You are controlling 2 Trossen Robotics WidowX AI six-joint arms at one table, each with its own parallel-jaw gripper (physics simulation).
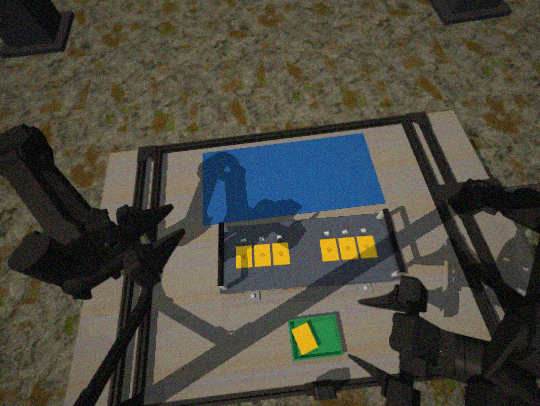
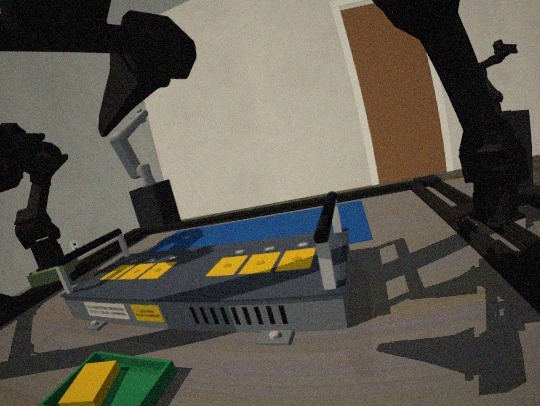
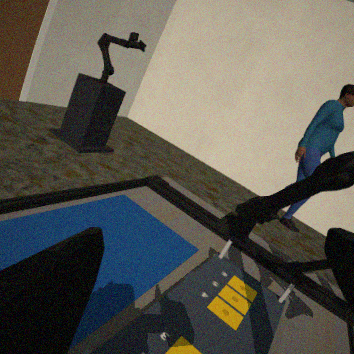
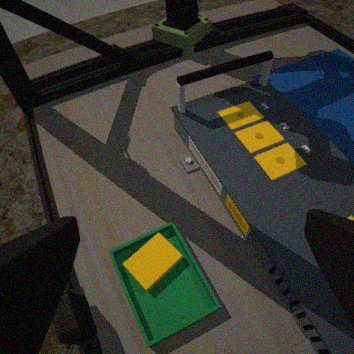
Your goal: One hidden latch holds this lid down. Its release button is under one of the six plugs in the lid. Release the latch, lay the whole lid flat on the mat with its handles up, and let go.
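Places are measured from the left arm's base along level axes (x ahead, y left, z up), in centimetres.
Pixels of known places: left gripper, fingertip midpoint: (image 1: 178, 217) (image 2: 56, 146) (image 3: 215, 239); right gripper, fingertip midpoint: (image 1: 353, 327) (image 2: 51, 141) (image 4: 193, 225); left arm's base at its link origin: (image 2: 52, 264) (image 4: 181, 21); right arm's base at its link origin: (image 1: 463, 206) (image 2: 496, 217) (image 3: 238, 232).
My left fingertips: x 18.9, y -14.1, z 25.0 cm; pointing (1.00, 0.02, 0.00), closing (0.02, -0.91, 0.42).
Observation:
For each thing: its top centre in the pictures, then the offset to it from my left fingertips. Level surfaces: height alone.
- blue mat at its surface level: dz -30.1 cm
- green tray at its top centre: (image 2: 104, 383) (image 4: 160, 277) (image 1: 314, 337) dx +10.9, dy -32.0, dz -28.6 cm
- tilted yellow block at its top centre: (image 2: 88, 380) (image 4: 152, 259) (image 1: 304, 338) dx +8.6, dy -30.9, dz -28.6 cm
The grey lid (image 1: 305, 250) (image 2: 192, 260) (image 4: 225, 160) sits on its shallow box, handles up. Black-topped handles (image 1: 221, 255) (image 1: 394, 240) stand at its two ends. Three yellow plugs (image 1: 262, 254) sit flush at left and three more yellow plugs (image 1: 347, 247) at right. The blue mat (image 1: 305, 175) (image 3: 135, 235) lies behind the box. My left gripper (image 1: 178, 219) (image 3: 215, 239) is open and empty, in the air left of the lid. My right gripper (image 1: 355, 328) (image 4: 193, 225) is open and empty, in front of the lid's right part. The latch and button are hidden.
A green tray (image 1: 330, 335) (image 4: 175, 305) in front of the box holds a tilted yellow block (image 1: 304, 338) (image 2: 90, 383) (image 4: 152, 261). Small brackets (image 1: 253, 296) (image 1: 365, 288) stick out at the box's front. Dark frame rails border the table.

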